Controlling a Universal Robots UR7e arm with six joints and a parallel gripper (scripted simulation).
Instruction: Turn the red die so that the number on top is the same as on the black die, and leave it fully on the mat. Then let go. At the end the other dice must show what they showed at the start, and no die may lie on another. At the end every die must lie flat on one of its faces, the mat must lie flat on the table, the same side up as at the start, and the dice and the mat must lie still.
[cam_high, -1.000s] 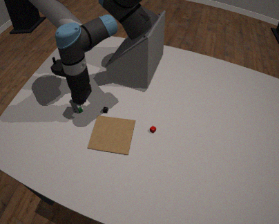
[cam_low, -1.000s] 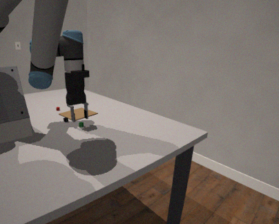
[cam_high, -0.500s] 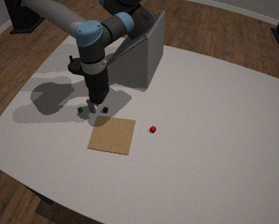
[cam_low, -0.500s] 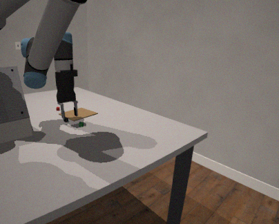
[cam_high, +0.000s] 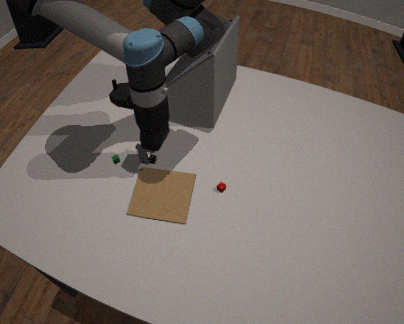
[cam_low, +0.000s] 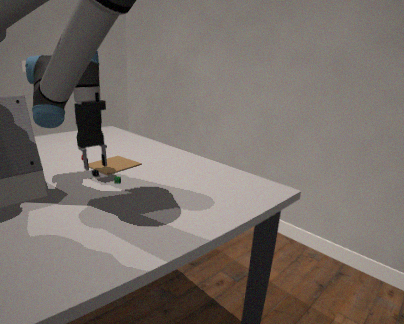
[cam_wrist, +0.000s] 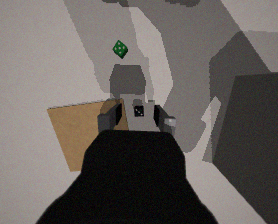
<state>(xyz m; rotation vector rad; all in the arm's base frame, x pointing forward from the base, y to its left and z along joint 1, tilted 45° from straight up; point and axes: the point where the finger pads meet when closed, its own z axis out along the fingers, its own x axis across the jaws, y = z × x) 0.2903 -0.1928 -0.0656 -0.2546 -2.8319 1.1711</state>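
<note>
The black die lies 4 cm below my hand and 1 cm to the left of it. Also, from my hand: green die: 9 cm to the right, 4 cm below, 2 cm ahead; then tan mat: 9 cm ahead, 6 cm to the left, 4 cm below; then red die: 19 cm to the left, 5 cm ahead, 4 cm below.
</note>
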